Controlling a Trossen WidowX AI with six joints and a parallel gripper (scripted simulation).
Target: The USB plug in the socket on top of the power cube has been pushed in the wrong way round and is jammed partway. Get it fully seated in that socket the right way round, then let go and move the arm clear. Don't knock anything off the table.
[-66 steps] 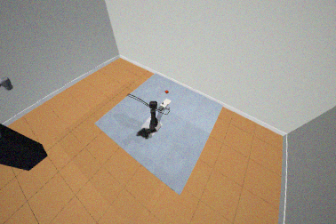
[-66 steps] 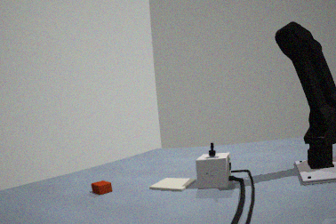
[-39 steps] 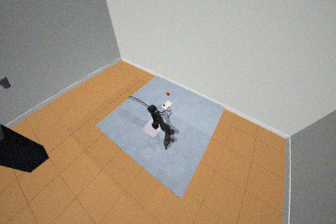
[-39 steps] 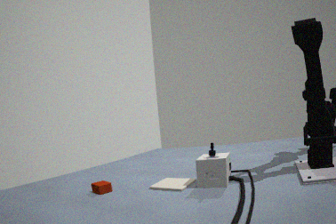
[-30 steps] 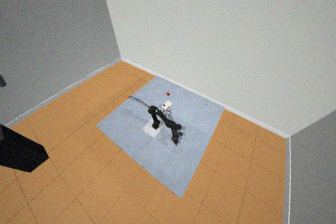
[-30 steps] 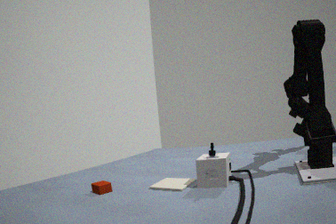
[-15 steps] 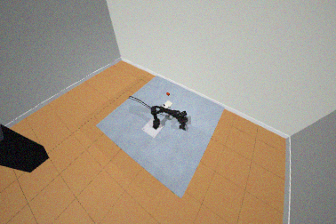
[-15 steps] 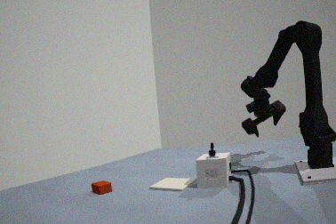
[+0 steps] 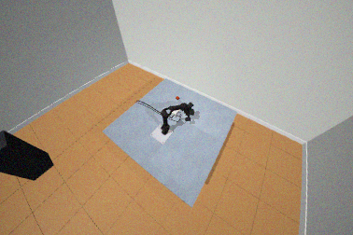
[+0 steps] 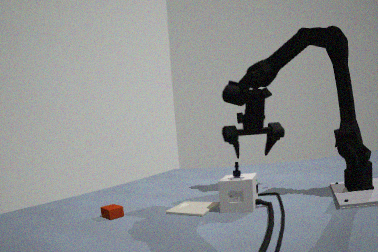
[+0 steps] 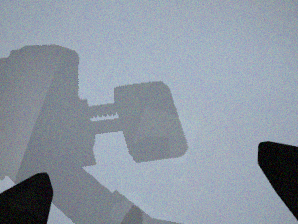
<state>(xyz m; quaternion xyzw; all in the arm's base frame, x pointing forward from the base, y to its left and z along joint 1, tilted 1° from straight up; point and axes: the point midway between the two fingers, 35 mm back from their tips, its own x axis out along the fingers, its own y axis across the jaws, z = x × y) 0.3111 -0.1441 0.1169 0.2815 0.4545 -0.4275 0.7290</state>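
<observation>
My gripper tip is 30 mm past the dark USB plug and 250 mm to the right of it. Round my gripper tip: flat cream pad (80 mm ahead, 260 mm to the left, 90 mm below); red block (240 mm ahead, 380 mm to the left, 80 mm below).
</observation>
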